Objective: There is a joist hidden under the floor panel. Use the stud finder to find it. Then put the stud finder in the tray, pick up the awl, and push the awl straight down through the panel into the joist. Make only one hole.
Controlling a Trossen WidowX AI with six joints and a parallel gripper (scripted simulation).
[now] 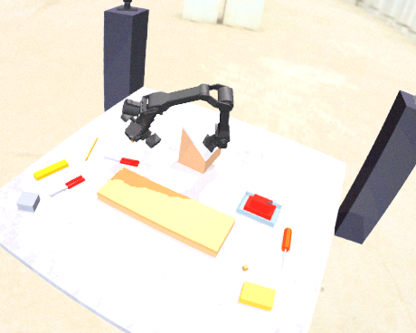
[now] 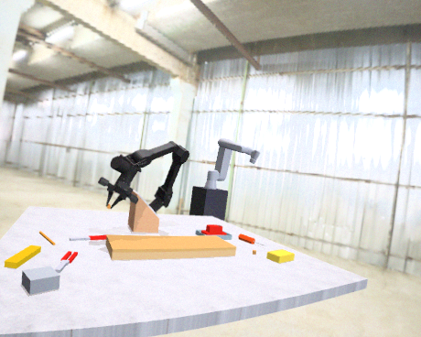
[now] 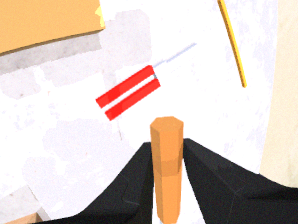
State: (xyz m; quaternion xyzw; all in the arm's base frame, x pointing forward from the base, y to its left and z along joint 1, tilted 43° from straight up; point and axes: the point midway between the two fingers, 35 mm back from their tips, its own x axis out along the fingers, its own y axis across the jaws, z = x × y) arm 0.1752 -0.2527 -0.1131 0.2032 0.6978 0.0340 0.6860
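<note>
My gripper tip is now 50 mm past the awl and 10 mm to the right of it. Round my gripper tip: pencil (230 mm to the right, 140 mm below); yellow bar (220 mm ahead, 310 mm to the right, 130 mm below); grey block (420 mm ahead, 260 mm to the right, 120 mm below).
</note>
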